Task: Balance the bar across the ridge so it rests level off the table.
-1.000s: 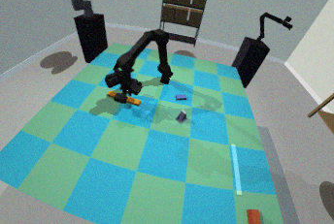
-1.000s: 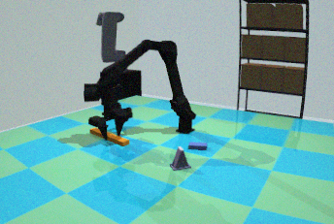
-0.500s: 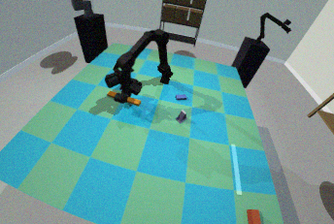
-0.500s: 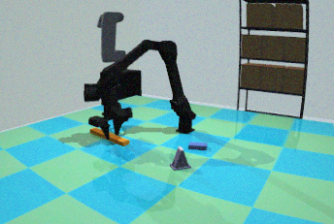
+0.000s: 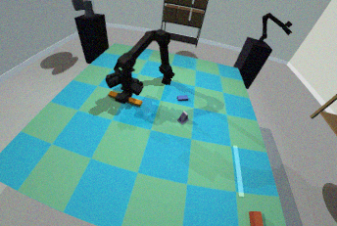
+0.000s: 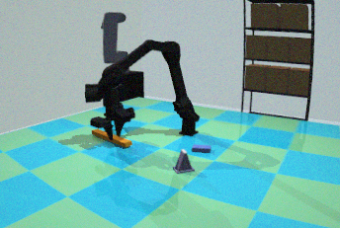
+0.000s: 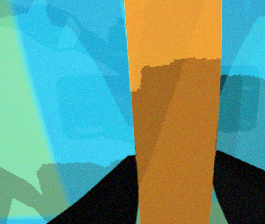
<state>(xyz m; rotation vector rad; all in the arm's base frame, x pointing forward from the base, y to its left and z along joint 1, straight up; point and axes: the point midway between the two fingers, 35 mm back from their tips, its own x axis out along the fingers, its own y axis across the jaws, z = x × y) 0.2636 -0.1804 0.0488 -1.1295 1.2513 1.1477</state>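
My gripper tip is 4 cm short of the purple ridge, 34 cm to the right of it and 2 cm below it. Also, from my gripper tip: red block: 48 cm ahead, 68 cm to the left; orange bar: 3 cm to the right; small blue block: 12 cm behind, 32 cm to the left, 1 cm below.
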